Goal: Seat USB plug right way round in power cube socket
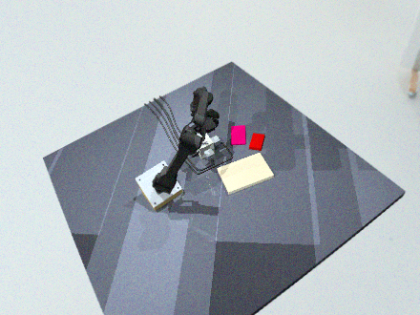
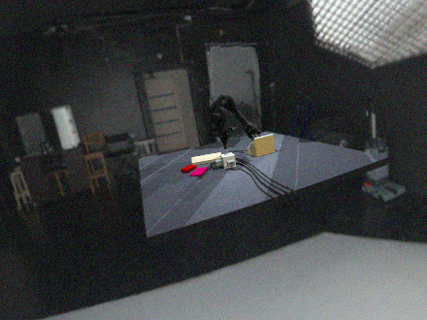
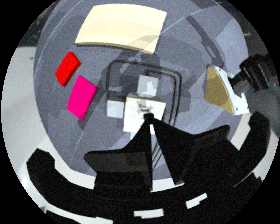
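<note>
The dark USB plug is 2 cm below my gripper tip. The rest, counted from my gripper tip: red block: 24 cm ahead, 9 cm to the right, 13 cm below; pink block: 20 cm ahead, 1 cm to the left, 13 cm below; cream slab: 8 cm ahead, 21 cm to the right, 12 cm below.
</note>
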